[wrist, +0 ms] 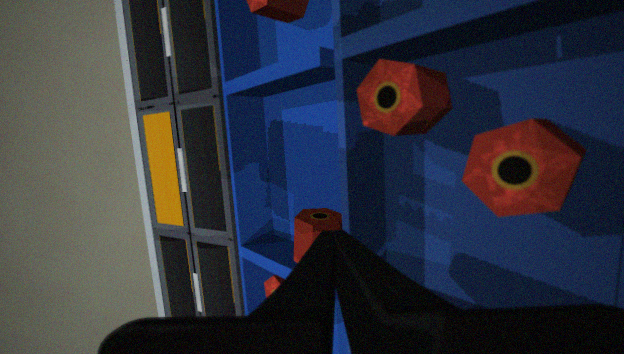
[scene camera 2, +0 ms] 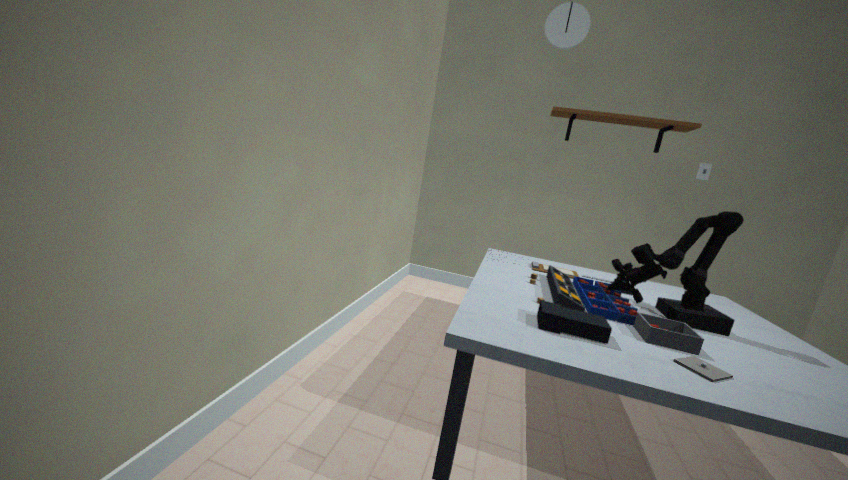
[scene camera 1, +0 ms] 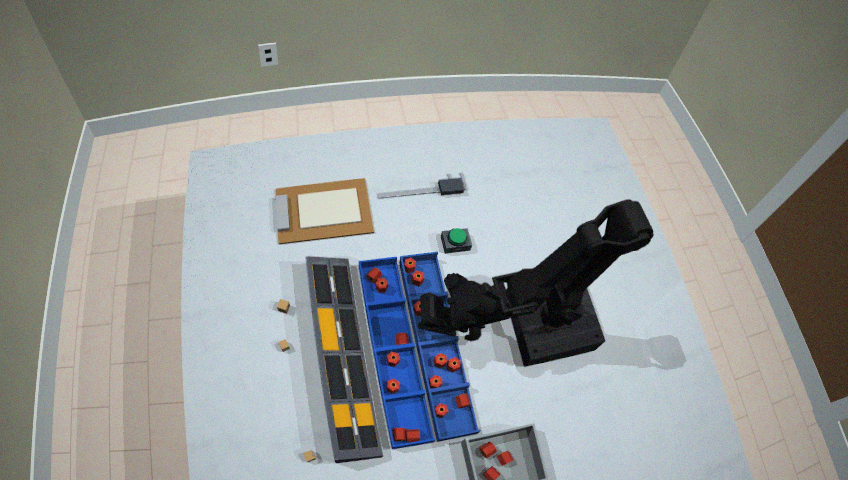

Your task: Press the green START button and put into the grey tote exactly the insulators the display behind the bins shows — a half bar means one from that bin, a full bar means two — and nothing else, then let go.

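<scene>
My gripper [scene camera 1: 424, 321] [scene camera 2: 611, 289] [wrist: 332, 241] is shut and empty above the second near-column bin. That bin holds two red insulators [wrist: 402, 97] [wrist: 522, 167]; the arm partly hides it in scene camera 1. One red insulator [scene camera 1: 401, 338] [wrist: 306, 240] stands in the second far-column bin. The display [scene camera 1: 352, 401] [wrist: 210, 234] shows one full yellow bar [scene camera 1: 327, 328] [wrist: 164, 169] in its second row, left, and two half bars [scene camera 1: 342, 415] [scene camera 1: 363, 414] in its fourth row. The grey tote [scene camera 1: 538, 455] [scene camera 2: 663, 340] holds red insulators [scene camera 1: 487, 449] [scene camera 1: 505, 457] [scene camera 1: 490, 474]. The green START button [scene camera 1: 457, 236] stands beyond the bins.
The blue bins [scene camera 1: 422, 373] [wrist: 341, 150] form two columns with raised walls; others hold insulators too. A clipboard [scene camera 1: 367, 208] and caliper [scene camera 1: 450, 186] lie beyond them. Small tan blocks [scene camera 1: 283, 305] [scene camera 1: 283, 344] [scene camera 1: 309, 456] lie behind the display. A flat plate [scene camera 2: 711, 371] lies beside the tote.
</scene>
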